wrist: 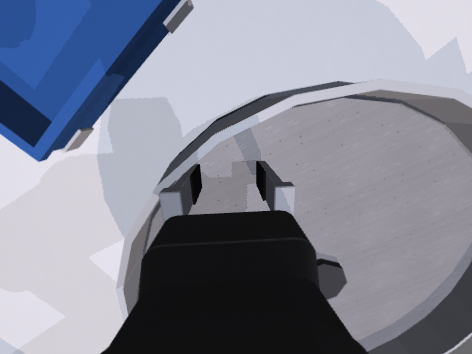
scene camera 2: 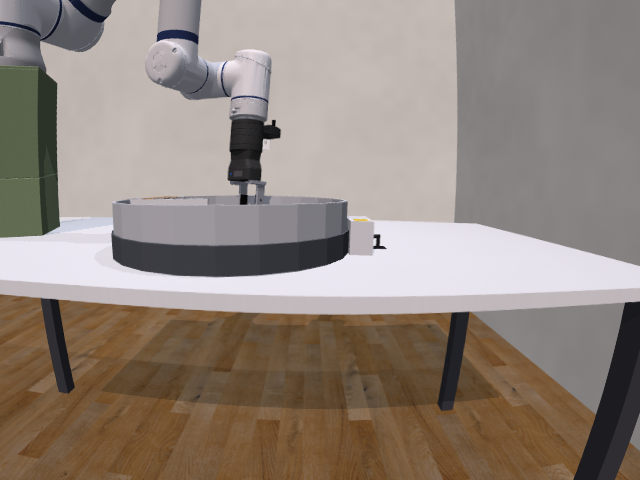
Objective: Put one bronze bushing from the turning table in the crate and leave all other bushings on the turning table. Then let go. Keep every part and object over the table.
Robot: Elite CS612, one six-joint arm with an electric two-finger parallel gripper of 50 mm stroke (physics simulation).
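Seen in the pictures: gripper, fingertip midpoint: (wrist: 228, 174); arm's base at its link origin: (scene camera 2: 8, 74).
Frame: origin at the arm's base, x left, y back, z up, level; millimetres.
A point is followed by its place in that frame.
The turning table (scene camera 2: 258, 225) @[x -218, y -775, z -356 mm] (wrist: 370, 170) @[x 65, y -766, z -367 mm] is a round grey pan with a raised wall on a dark base. No bushing can be made out in the wrist view. A thin orange-brown strip (scene camera 2: 161, 197) @[x 14, y -489, z -330 mm] shows above the pan's left rim in the scene view, too small to identify. The blue crate (wrist: 125, 45) @[x 259, y -642, z -370 mm] is partly in view at the wrist view's upper left, outside the pan; it cannot be made out in the scene view. My gripper (scene camera 2: 251, 198) @[x 137, y -652, z -362 mm] (wrist: 228, 174) @[x 137, y -652, z -362 mm] is open and empty, pointing down over the pan near its wall. The far wall hides its fingertips' height in the scene view.
A dark faceted knob (wrist: 332, 281) @[x -40, y -681, z -359 mm] stands on the pan's floor, partly hidden by the gripper body. The pan's raised wall surrounds the fingers' area. A white box (scene camera 2: 361, 237) @[x -52, y -905, z -390 mm] with a yellow top stands against the pan's right side, with a small black bracket (scene camera 2: 377, 241) @[x 30, y -937, z -408 mm] beside it.
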